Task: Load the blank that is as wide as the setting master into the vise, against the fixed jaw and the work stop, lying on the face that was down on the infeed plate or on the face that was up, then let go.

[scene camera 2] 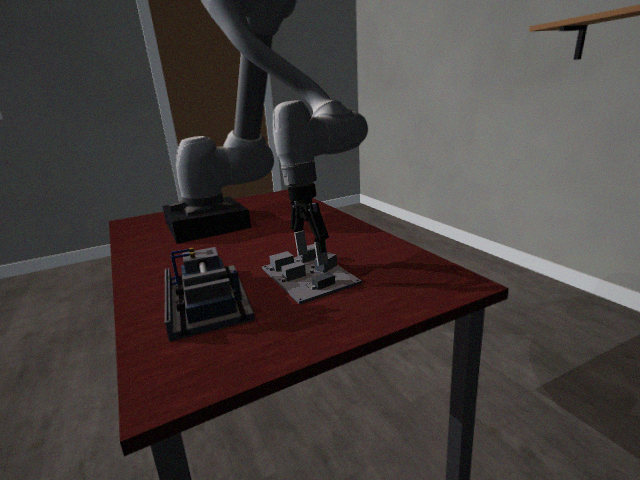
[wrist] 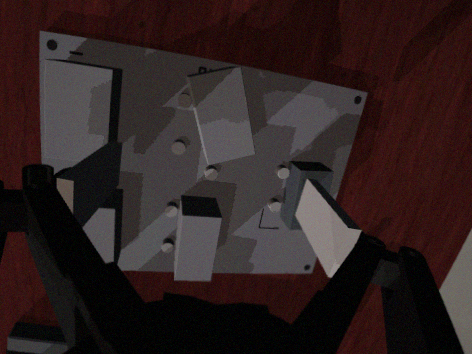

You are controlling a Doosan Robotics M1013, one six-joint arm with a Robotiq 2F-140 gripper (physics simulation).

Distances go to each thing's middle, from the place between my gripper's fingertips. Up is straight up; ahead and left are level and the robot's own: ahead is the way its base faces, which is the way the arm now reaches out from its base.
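Labels:
Positions counted from my hand: dark setting master (wrist: pixel 299 171) 90 mm ahead, 20 mm to the right, 30 mm below; blue vise body (scene camera 2: pixel 208 309) 50 mm behind, 290 mm to the right, 10 mm below; grey infeed plate (scene camera 2: pixel 296 288) 20 mm to the right, 40 mm below.

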